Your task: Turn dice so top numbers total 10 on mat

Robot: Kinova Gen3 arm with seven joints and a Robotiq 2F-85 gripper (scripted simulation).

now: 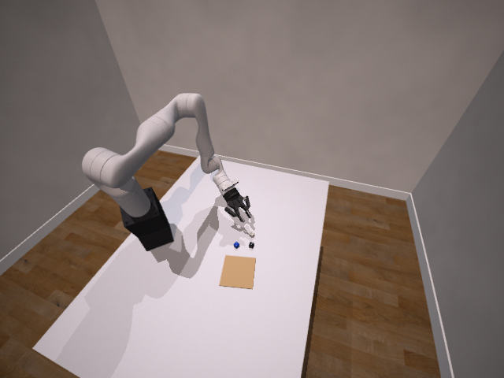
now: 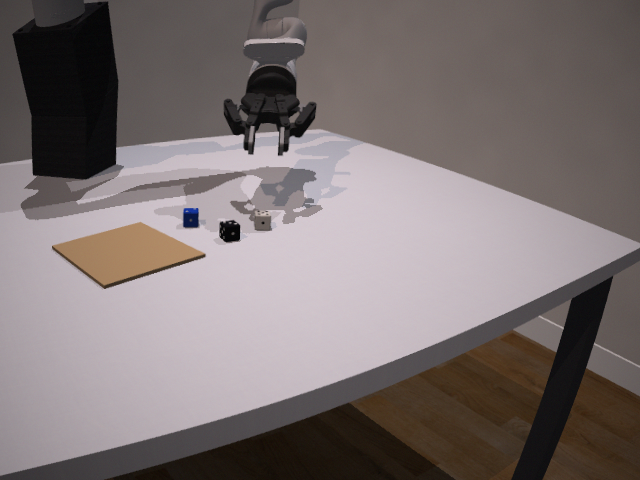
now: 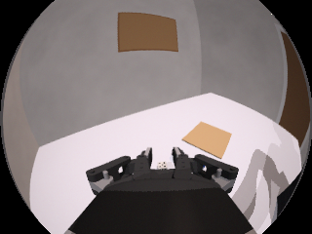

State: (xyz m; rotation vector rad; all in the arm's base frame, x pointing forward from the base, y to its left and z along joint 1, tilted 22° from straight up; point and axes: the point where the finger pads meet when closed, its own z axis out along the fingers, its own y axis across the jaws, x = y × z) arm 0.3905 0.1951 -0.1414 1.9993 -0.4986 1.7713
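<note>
The white die is 40 mm ahead of my hand, 30 mm to the right of it and 90 mm below it. Round my hand: blue die (10 mm behind, 100 mm to the right, 90 mm below); then tan mat (40 mm ahead, 220 mm to the right, 100 mm below); then black die (60 mm ahead, 80 mm to the right, 90 mm below).
</note>
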